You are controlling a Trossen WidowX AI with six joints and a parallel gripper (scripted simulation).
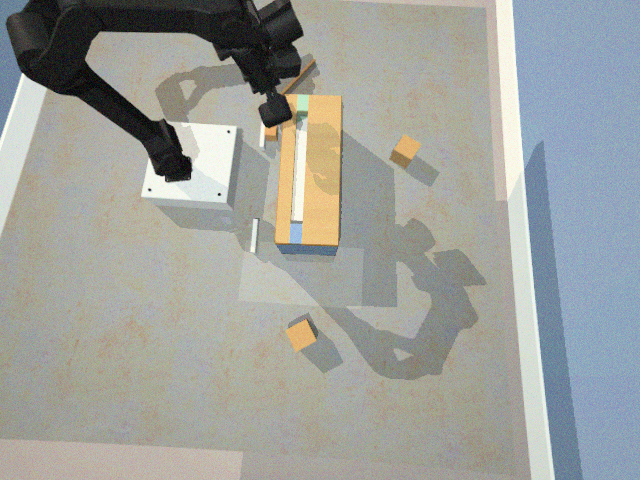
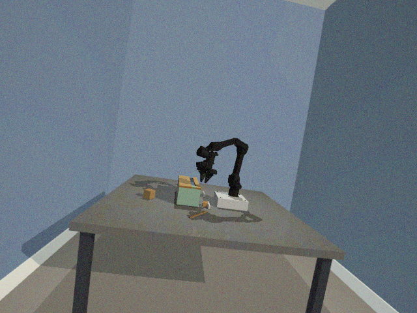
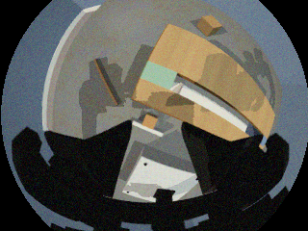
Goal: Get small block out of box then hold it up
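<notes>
My gripper tip is 14 cm above the block, 3 cm past it and 1 cm to the right of it. From my gripper tip the other things lie so: box 15 cm to the right, 10 cm below, 2 cm ahead; then thin stick 19 cm to the left, 15 cm below, 5 cm ahead.
</notes>
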